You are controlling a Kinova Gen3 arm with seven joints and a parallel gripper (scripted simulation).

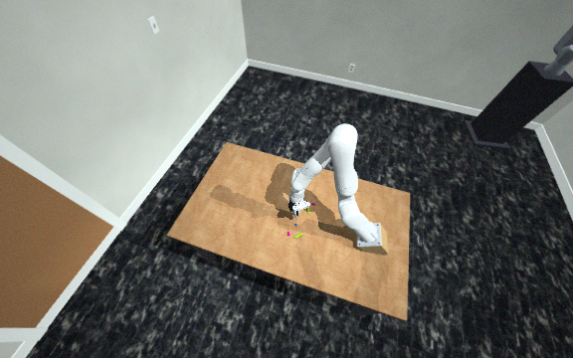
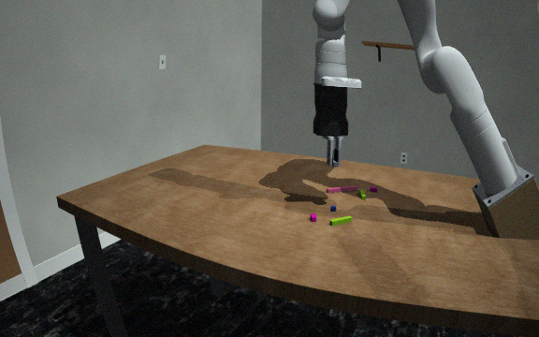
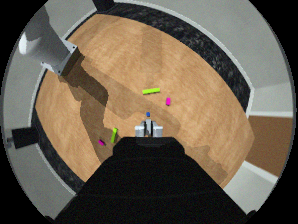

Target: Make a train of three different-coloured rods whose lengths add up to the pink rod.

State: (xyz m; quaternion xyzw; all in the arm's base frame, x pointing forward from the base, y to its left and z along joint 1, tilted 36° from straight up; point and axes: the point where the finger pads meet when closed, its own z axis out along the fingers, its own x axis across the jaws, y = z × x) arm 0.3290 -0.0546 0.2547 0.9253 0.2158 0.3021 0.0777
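Right now my hand is 10 mm past the blue rod, 20 mm to the right of it and 110 mm above it. Also, from my hand: pink rod 20 mm behind, 120 mm to the right, 110 mm below; then grey rod 10 mm below.
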